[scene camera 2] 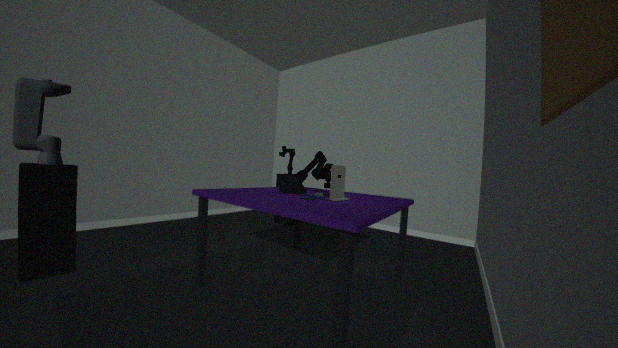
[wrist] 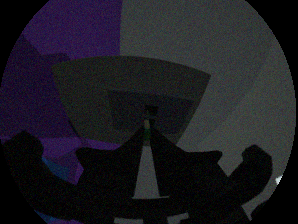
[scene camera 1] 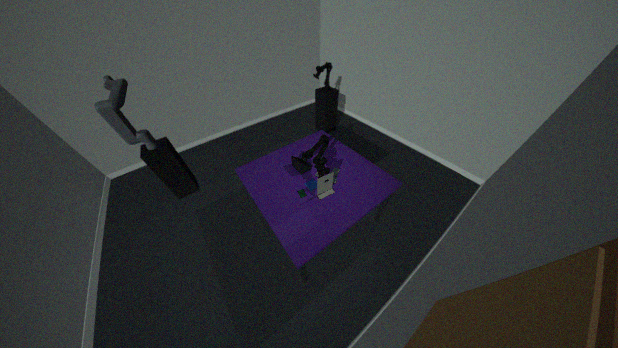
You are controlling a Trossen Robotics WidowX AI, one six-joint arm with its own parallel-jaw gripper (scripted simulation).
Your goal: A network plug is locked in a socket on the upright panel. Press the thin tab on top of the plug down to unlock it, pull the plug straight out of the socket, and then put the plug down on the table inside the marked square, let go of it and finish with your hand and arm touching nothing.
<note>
In view: my gripper (wrist: pixel 147 129) and a pale upright panel (wrist: pixel 107 98).
</note>
